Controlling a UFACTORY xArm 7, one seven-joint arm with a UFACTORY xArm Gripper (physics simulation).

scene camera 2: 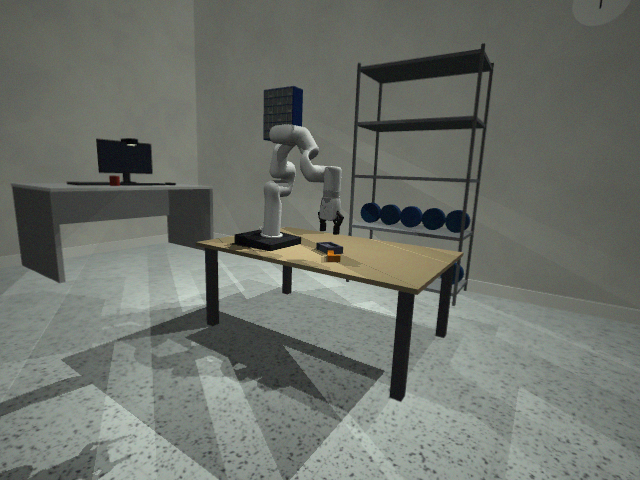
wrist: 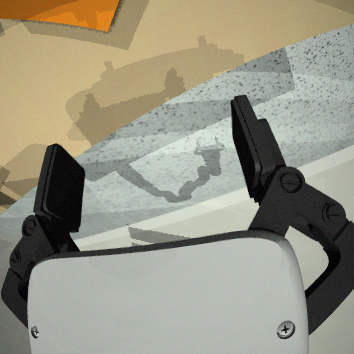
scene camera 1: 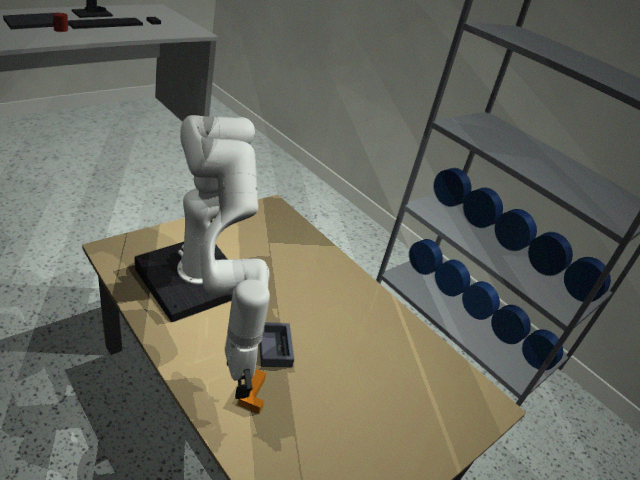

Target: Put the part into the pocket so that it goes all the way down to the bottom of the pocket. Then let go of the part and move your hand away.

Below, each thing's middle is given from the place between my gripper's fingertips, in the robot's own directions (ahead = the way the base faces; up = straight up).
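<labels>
The grey pocket block (scene camera 1: pixel 276 349) is 25 cm to the left of my hand, 13 cm below it and 9 cm behind it. As for the orange part (wrist: pixel 102 22), my gripper is 13 cm above it, 8 cm to the right of it and 1 cm past it.
</labels>
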